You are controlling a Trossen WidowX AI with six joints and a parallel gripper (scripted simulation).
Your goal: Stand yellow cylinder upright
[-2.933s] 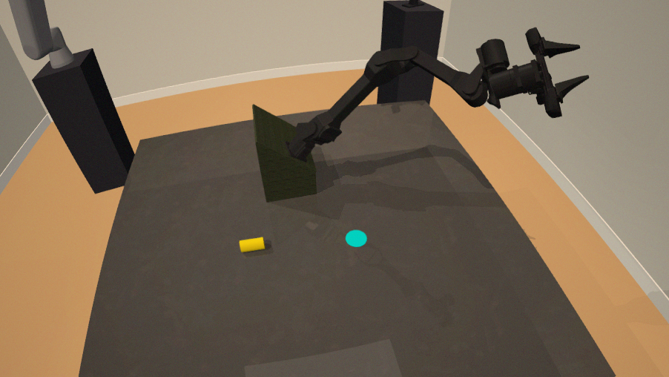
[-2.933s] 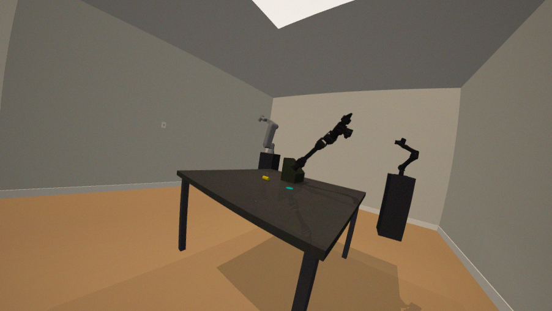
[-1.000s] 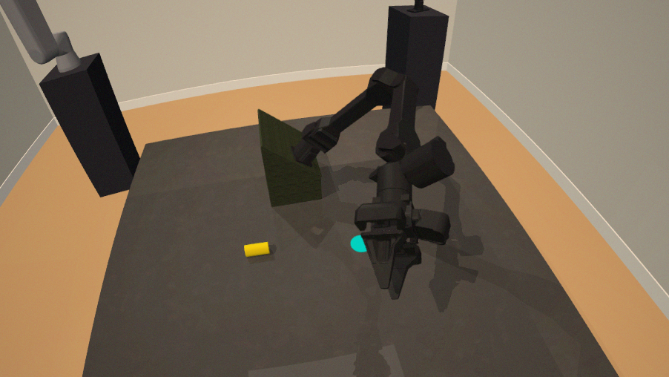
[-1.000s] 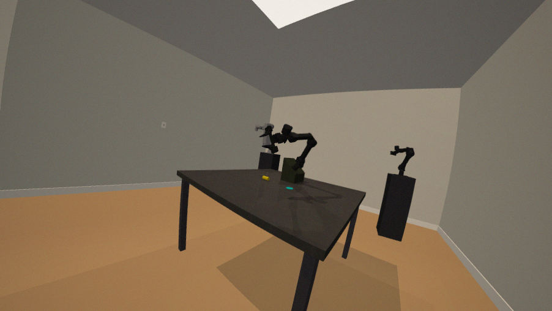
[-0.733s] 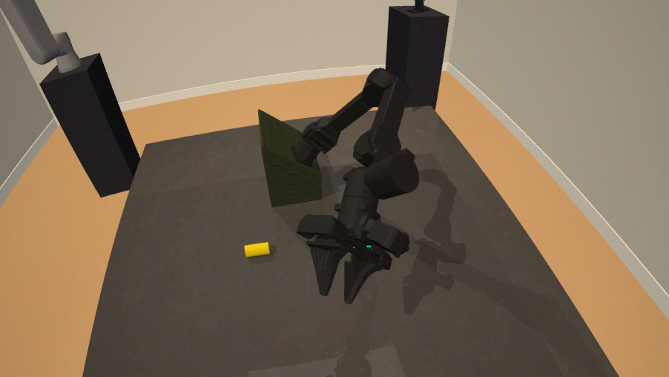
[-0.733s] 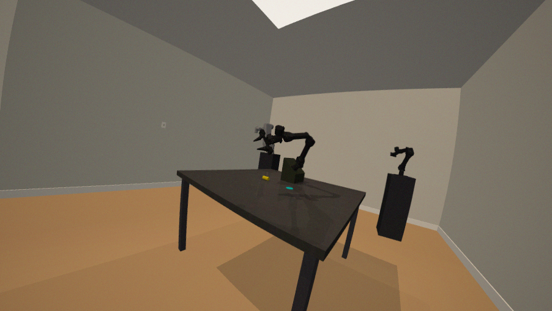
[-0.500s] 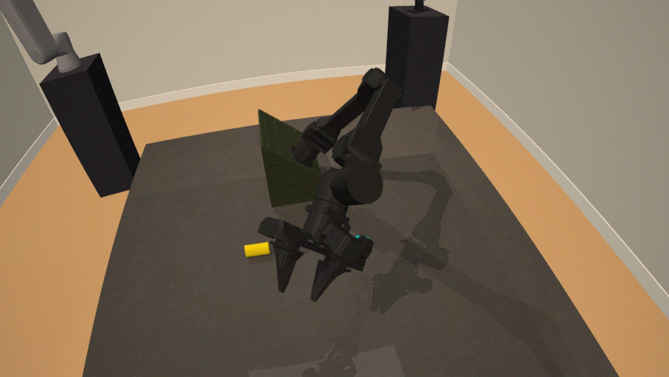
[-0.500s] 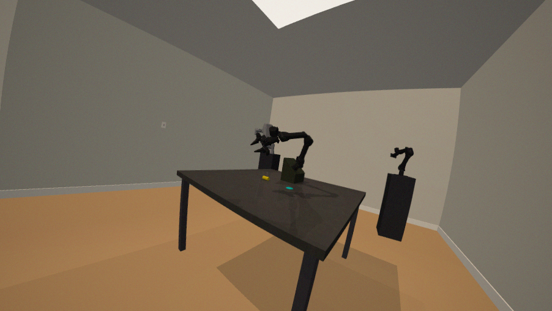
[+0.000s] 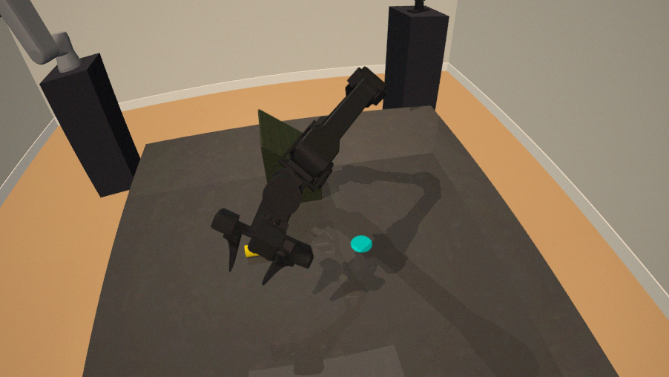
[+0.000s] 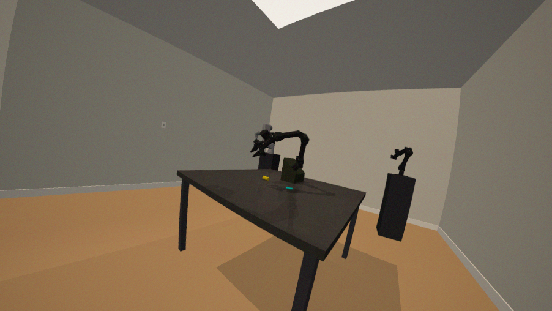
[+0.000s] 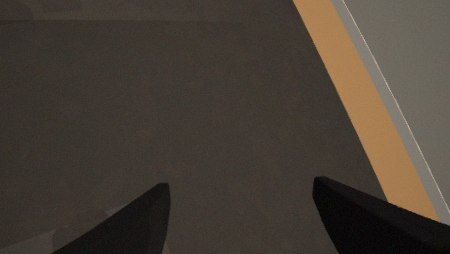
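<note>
Right now my gripper tip is 23 cm past the yellow tall cylinder, 22 cm above it and 3 cm to the right of it. The rest, counted from my gripper tip: cyan circle: 31 cm to the left, 23 cm below, 17 cm behind.
</note>
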